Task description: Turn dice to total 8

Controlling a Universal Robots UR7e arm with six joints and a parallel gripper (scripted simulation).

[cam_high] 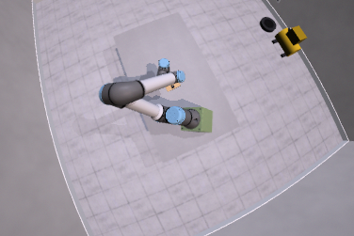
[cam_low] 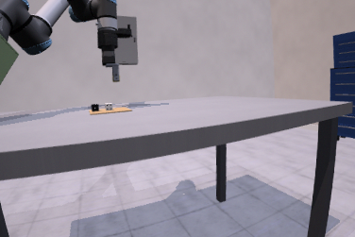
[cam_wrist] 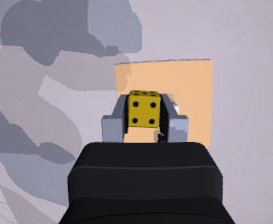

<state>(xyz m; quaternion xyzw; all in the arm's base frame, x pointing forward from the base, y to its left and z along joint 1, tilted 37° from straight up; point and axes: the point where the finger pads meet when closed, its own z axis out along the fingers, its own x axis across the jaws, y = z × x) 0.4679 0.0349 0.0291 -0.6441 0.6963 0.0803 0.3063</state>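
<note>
Right now my hand is 3 cm past the white die, 4 cm to the left of it and 11 cm above it. From my hand the other things lie so: mat (3 cm behind, 4 cm to the right, 13 cm below); then yellow die (1 cm below).
</note>
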